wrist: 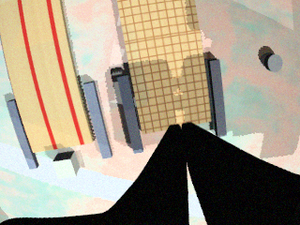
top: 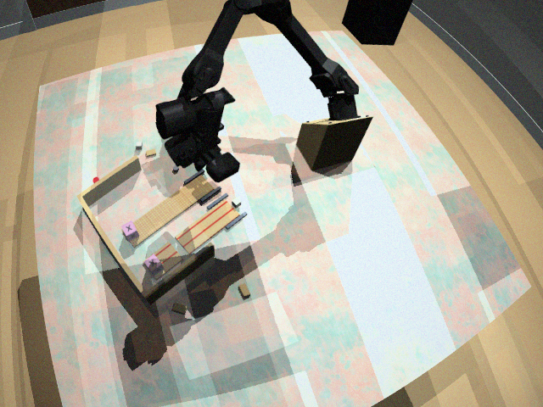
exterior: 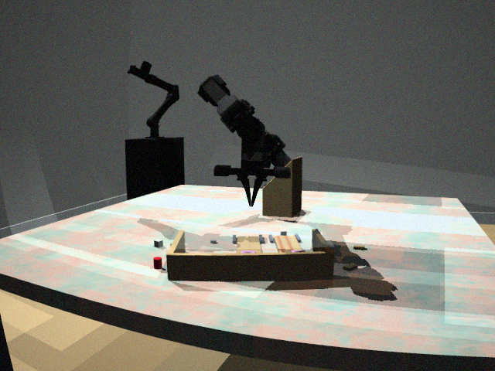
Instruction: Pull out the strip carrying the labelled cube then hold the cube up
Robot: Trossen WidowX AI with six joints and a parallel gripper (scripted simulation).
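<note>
The checkered strip lies 90 mm ahead of my gripper tip, 30 mm to the left of it and 90 mm below it. The rest, counted from my gripper tip: long strip: 10 mm ahead, 100 mm to the left, 90 mm below; grey disc: 50 mm ahead, 80 mm to the right, 90 mm below.
</note>
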